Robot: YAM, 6 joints.
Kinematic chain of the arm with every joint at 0, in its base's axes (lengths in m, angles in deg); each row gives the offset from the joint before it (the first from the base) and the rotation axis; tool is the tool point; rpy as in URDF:
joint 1: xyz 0 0 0.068 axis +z
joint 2: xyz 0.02 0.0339 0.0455 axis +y
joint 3: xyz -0.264 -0.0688 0 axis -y
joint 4: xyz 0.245 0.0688 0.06 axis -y
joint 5: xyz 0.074 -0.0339 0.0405 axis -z
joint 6: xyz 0.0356 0 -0.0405 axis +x
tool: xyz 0 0 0 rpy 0 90 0
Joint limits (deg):
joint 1: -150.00..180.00
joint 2: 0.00..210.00
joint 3: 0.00..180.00
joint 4: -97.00..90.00
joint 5: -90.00..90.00
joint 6: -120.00..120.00
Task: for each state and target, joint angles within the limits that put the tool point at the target. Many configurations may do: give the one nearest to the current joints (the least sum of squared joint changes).
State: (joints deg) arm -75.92 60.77 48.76 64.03 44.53 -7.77
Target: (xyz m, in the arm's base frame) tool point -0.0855 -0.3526 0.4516
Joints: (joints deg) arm -100.01 93.80 80.92 57.24 40.03 -7.77
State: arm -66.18 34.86 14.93 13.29 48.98 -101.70
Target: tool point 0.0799 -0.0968 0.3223
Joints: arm -39.18 26.31 26.83 16.73 43.63 -101.70
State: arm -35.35 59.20 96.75 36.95 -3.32 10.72
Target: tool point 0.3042 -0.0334 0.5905
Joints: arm -6.95 89.94 106.69 34.17 -5.89 10.72
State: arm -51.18 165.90 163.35 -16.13 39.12 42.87
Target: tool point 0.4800 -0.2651 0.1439
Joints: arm -26.45 149.84 132.99 -44.87 41.46 42.87
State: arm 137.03 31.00 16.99 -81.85 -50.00 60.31
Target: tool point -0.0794 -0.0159 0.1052
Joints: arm 171.03 48.35 8.79 -47.87 -52.08 60.31
